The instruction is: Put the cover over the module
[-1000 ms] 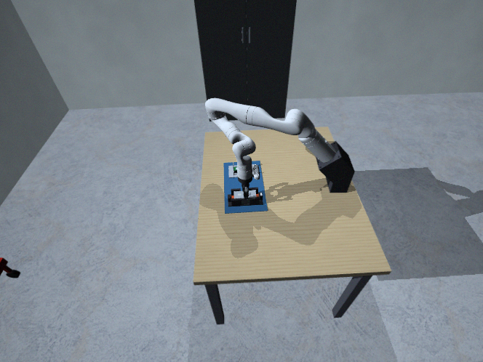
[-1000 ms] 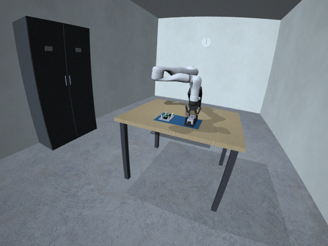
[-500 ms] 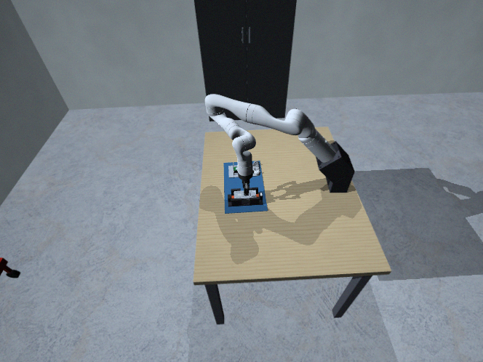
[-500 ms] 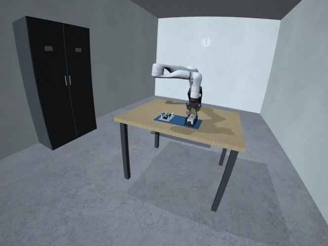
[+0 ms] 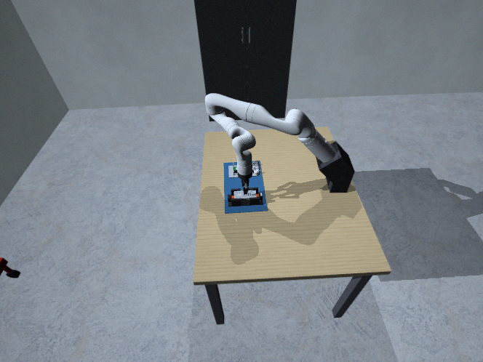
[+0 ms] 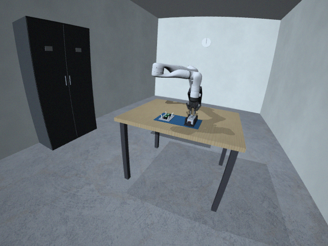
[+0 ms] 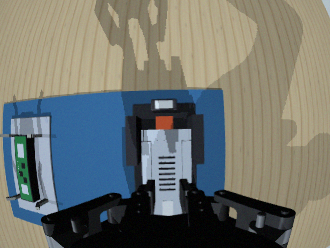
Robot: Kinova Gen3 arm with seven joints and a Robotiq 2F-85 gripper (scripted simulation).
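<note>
My gripper is now 6 cm above the light grey cover.
</note>
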